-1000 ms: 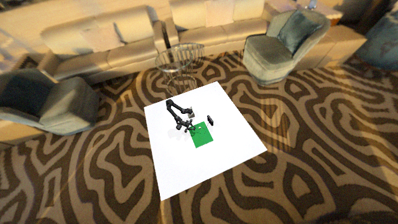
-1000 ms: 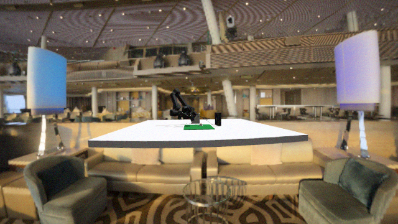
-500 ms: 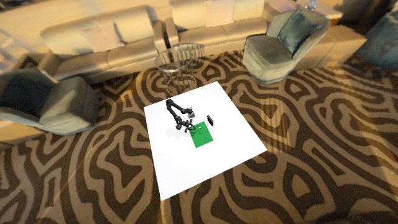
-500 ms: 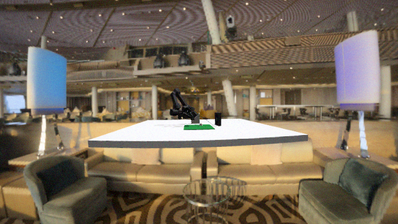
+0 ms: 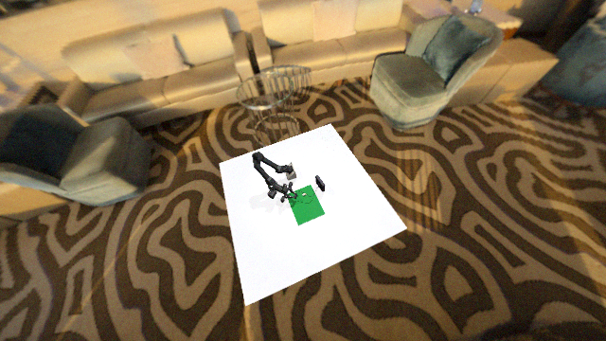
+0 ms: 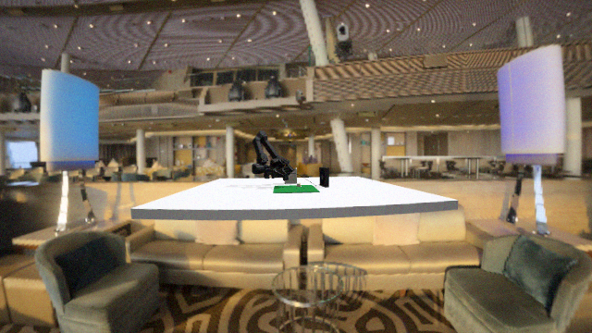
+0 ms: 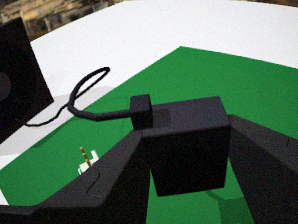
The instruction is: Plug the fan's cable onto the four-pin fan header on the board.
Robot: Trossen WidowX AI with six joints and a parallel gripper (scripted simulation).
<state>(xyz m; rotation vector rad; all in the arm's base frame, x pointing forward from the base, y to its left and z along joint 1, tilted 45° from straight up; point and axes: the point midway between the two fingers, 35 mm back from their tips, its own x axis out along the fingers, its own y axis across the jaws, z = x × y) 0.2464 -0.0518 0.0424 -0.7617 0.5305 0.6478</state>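
Now: gripper tip 2 cm past the four-pin fan header, 8 cm to the right of it and 7 cm above it. From my gripper tip the other things lie so: green board (6 cm ahead, 5 cm to the left, 9 cm below); black fan plug (1 cm below); fan (4 cm behind, 23 cm to the left, 1 cm below).
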